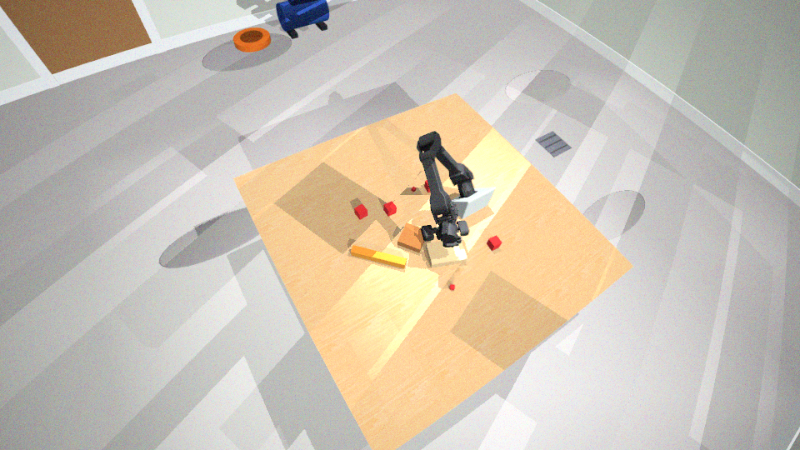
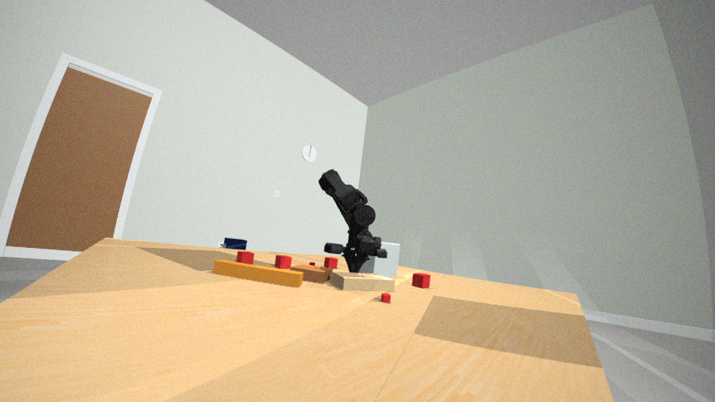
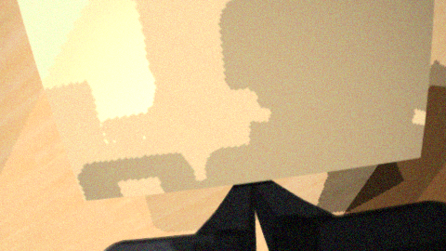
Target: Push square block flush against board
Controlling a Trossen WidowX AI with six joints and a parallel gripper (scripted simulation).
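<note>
Right now my gripper tip is 5 cm to the right of the pale flat slab, 3 cm short of it and 1 cm below it. From my gripper tip the other things lie so: orange-brown square block (9 cm ahead, 8 cm to the right, 1 cm above); then long yellow-orange board (25 cm ahead, 10 cm to the right, 1 cm above).
</note>
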